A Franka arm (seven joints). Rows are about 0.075 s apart.
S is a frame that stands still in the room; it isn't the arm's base.
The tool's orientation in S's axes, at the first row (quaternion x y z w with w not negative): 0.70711 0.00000 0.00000 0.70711
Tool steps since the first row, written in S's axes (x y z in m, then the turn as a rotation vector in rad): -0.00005 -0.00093 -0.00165 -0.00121 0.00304 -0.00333; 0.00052 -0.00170 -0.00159 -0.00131 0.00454 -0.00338; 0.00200 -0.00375 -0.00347 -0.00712 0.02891 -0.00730; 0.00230 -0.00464 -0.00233 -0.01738 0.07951 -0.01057; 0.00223 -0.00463 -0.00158 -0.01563 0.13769 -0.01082; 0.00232 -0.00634 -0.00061 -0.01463 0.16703 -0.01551
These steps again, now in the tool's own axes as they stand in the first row. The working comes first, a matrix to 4 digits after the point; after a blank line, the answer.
The tool's axes in the first row as the columns of a matrix, in S's axes (used below as rounded here):
1.0000 0.0000 0.0000
0.0000 0.0000 -1.0000
0.0000 1.0000 0.0000

-0.00005 -0.00165 0.00093 -0.00121 -0.00333 -0.00304; 0.00052 -0.00159 0.00170 -0.00131 -0.00338 -0.00454; 0.00200 -0.00347 0.00375 -0.00712 -0.00730 -0.02891; 0.00230 -0.00233 0.00464 -0.01738 -0.01057 -0.07951; 0.00223 -0.00158 0.00463 -0.01563 -0.01082 -0.13769; 0.00232 -0.00061 0.00634 -0.01463 -0.01551 -0.16703
